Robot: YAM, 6 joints.
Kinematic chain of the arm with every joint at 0, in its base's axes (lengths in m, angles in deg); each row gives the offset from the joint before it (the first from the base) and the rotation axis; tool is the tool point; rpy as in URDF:
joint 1: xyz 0 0 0.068 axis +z
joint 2: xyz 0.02 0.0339 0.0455 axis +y
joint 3: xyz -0.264 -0.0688 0 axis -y
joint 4: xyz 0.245 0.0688 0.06 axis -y
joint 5: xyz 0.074 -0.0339 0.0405 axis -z
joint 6: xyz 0.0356 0 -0.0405 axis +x
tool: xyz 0 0 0 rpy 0 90 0
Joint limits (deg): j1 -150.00..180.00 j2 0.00..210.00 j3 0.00..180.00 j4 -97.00..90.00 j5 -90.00..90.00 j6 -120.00..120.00
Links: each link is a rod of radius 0.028 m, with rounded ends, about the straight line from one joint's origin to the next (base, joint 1, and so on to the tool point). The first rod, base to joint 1, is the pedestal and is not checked.
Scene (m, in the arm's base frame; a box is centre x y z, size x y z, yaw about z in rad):
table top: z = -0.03
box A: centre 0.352 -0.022 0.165 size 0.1 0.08 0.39 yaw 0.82
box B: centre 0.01 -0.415 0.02 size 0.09 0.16 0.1 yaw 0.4
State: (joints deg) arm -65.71 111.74 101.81 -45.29 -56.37 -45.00
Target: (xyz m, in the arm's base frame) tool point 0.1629 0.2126 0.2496
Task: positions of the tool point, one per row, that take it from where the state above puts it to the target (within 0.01 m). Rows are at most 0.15 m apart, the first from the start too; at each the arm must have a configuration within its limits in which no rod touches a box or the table.
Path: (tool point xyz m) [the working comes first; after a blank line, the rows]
Joints at the target: 45.78 88.48 66.21 -65.51 -62.26 -45.00
Straight joint move there: touches box A.

1: 0.2576 -0.3041 0.3771
2: 0.2833 -0.2174 0.4516
3: 0.2725 -0.1260 0.5187
4: 0.2252 -0.0447 0.5750
5: 0.2701 0.0026 0.5109
6: 0.2862 0.0661 0.4420
7: 0.2704 0.1310 0.3728
8: 0.2262 0.1833 0.3075
9: 0.1629 0.2126 0.2496

